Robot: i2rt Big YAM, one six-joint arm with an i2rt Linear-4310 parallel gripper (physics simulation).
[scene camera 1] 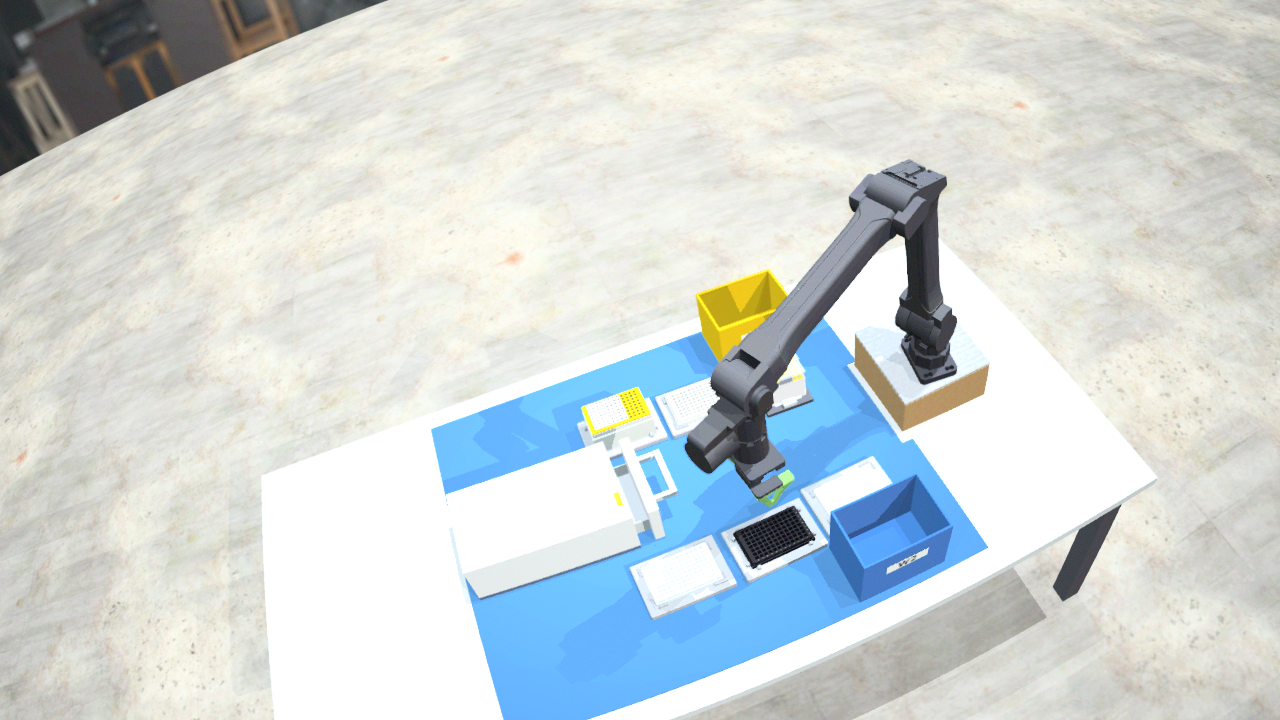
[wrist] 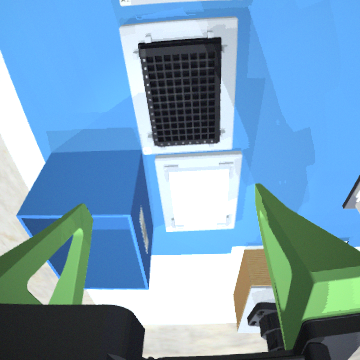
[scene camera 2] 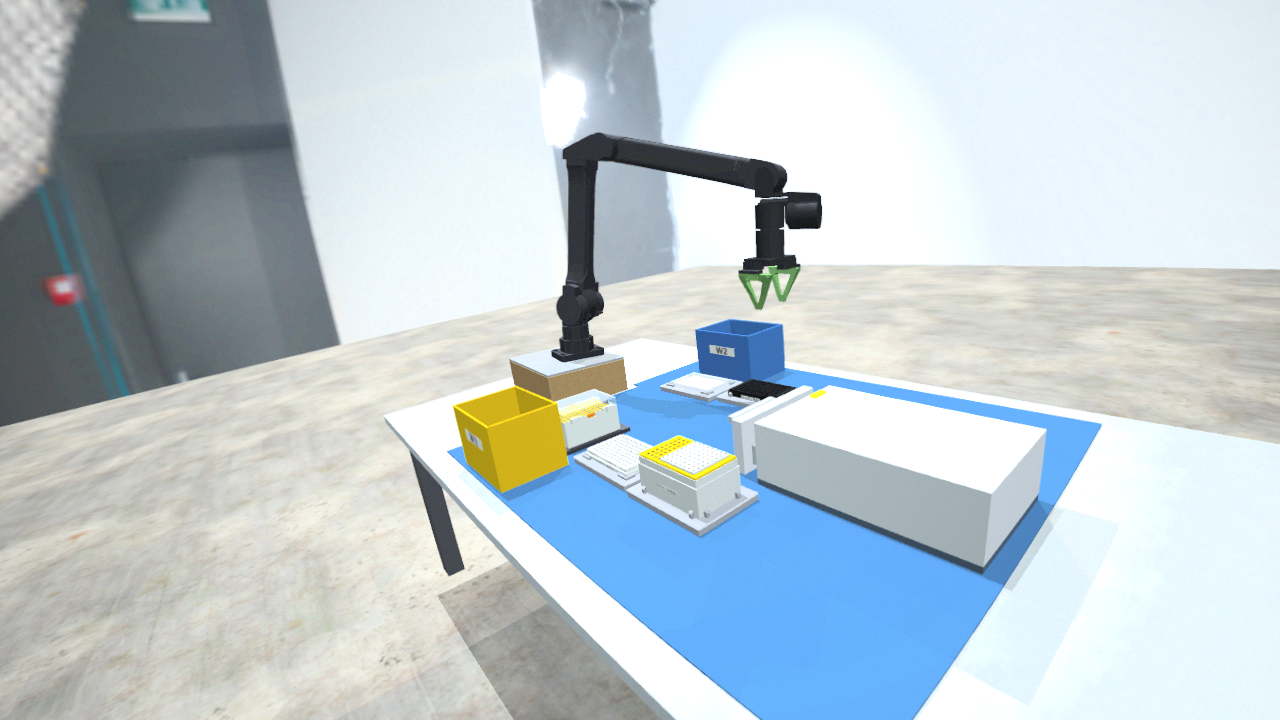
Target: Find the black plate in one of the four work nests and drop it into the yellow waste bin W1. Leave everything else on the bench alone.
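Frame: origin at the arm's base, x ahead, y left, z up, level; centimetres.
Seen in the pictures: gripper, fingertip midpoint: (scene camera 1: pixel 756 484) (wrist: pixel 167 201) (scene camera 2: pixel 770 305); arm's base, link origin: (scene camera 1: pixel 928 358) (scene camera 2: pixel 577 355).
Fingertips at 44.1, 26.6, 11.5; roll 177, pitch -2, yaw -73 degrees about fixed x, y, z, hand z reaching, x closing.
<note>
Pixels of each thing's top centre, then the offset from my fingertips to it, as dx, dy, dz. "*": a spot on its surface instead.
- black plate, top centre: (wrist: pixel 183 100) (scene camera 1: pixel 774 533) (scene camera 2: pixel 762 388) -2.7, -1.4, -18.3
- white work nest, surface spot: (wrist: pixel 228 90) * -1.5, -6.6, -19.7
- yellow waste bin W1, top centre: (scene camera 2: pixel 502 404) (scene camera 1: pixel 745 298) -12.4, -54.8, -8.9
- Blue bin W2, top centre: (wrist: pixel 91 258) (scene camera 1: pixel 892 518) (scene camera 2: pixel 738 327) -21.6, +8.7, -8.9
- large white box, top centre: (scene camera 2: pixel 891 423) (scene camera 1: pixel 533 505) +38.5, -15.4, -10.3
- yellow-and-white rack, top centre: (scene camera 2: pixel 685 452) (scene camera 1: pixel 615 408) +20.0, -37.0, -13.2
- white plate, top centre: (scene camera 2: pixel 624 450) (scene camera 1: pixel 699 398) +2.7, -38.8, -18.3
- clear-lidded box, top centre: (scene camera 2: pixel 579 401) (scene camera 1: pixel 775 359) -14.2, -39.3, -13.2
The black plate (scene camera 1: pixel 774 536) (scene camera 2: pixel 761 389) (wrist: pixel 185 95), with a grid of square wells, lies flat in a white work nest (scene camera 1: pixel 742 559) (wrist: pixel 228 90), the middle one of the row beside the blue bin. My gripper (scene camera 1: pixel 771 497) (scene camera 2: pixel 771 304) (wrist: pixel 167 201) is open and empty, pointing down. It hangs well above this row. In the wrist view the plate is beyond the fingertips, above the midpoint between them. The yellow waste bin W1 (scene camera 1: pixel 716 327) (scene camera 2: pixel 528 452) stands at the opposite side of the mat, partly behind the arm in scene camera 1.
Blue bin W2 (scene camera 1: pixel 854 559) (scene camera 2: pixel 725 354) (wrist: pixel 140 220) stands near the black plate. White nests (scene camera 1: pixel 637 586) (wrist: pixel 161 200) lie on both sides of its nest. A large white box (scene camera 1: pixel 546 519) (scene camera 2: pixel 895 456), a yellow-and-white rack (scene camera 1: pixel 615 411) (scene camera 2: pixel 687 483), a white plate (scene camera 1: pixel 687 407) (scene camera 2: pixel 617 454) and a clear-lidded box (scene camera 2: pixel 590 422) stand nearby.
</note>
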